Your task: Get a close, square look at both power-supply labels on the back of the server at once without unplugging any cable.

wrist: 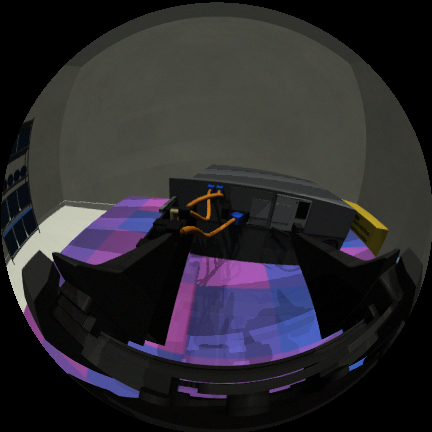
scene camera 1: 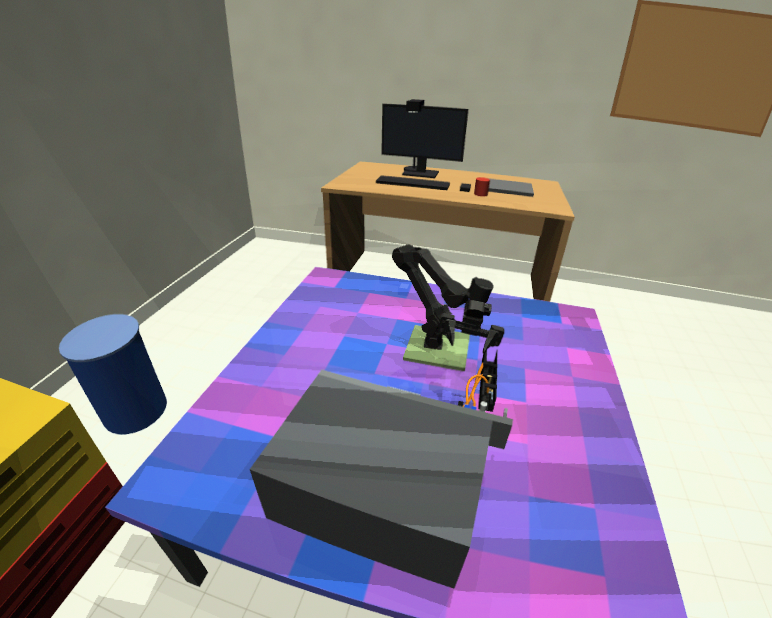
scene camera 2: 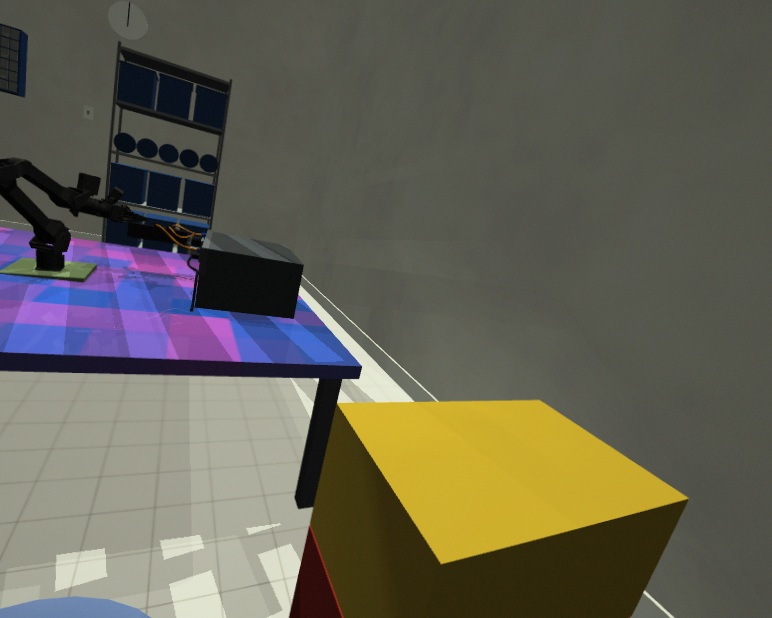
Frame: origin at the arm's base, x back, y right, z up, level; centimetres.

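Seen in the pictures: gripper, fingertip midpoint: (wrist: 235, 240) (scene camera 1: 468, 348) (scene camera 2: 146, 219); arm's base at its link origin: (scene camera 1: 433, 343) (scene camera 2: 49, 268).
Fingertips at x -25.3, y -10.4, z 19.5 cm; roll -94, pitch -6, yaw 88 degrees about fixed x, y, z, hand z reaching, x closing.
Note:
Pixels of each thing's top centre, then the offset from my fingertips to it. "spot": a spot on its surface instead. Level surfaces: height alone.
- black bracket at its top centre: (wrist: 166, 214) (scene camera 1: 490, 368) (scene camera 2: 162, 223) dx -5.3, dy -6.4, dz -1.2 cm
- metal tab at a spot on its surface: (scene camera 1: 500, 433) spot: dx -24.0, dy -9.1, dz -4.7 cm
- table at its surface level: dz -20.6 cm
The grey server (scene camera 1: 367, 444) (scene camera 2: 247, 283) (wrist: 330, 217) lies on the patterned table, its back towards the arm. In the wrist view its back is seen at a slant. Two grey power-supply units, a left one (wrist: 261, 209) and a right one (wrist: 286, 212), show side by side; their labels cannot be read. Orange cables (scene camera 1: 476, 376) (scene camera 2: 168, 237) (wrist: 207, 234) run from blue plugs to a black bracket (scene camera 1: 489, 386) (scene camera 2: 144, 231) (wrist: 167, 222) at the back's left. My gripper (scene camera 1: 468, 351) (scene camera 2: 138, 217) (wrist: 235, 240) is open and empty, behind the server and apart from it.
The arm stands on a green base plate (scene camera 1: 418, 354) (scene camera 2: 19, 269). A metal tab (scene camera 1: 500, 433) sticks out at the server's rear corner. Yellow crates (scene camera 1: 38, 431) (scene camera 2: 508, 463) (wrist: 372, 227) and a blue bin (scene camera 1: 119, 386) stand beside the table (scene camera 1: 566, 483) (scene camera 2: 128, 335) (wrist: 235, 305).

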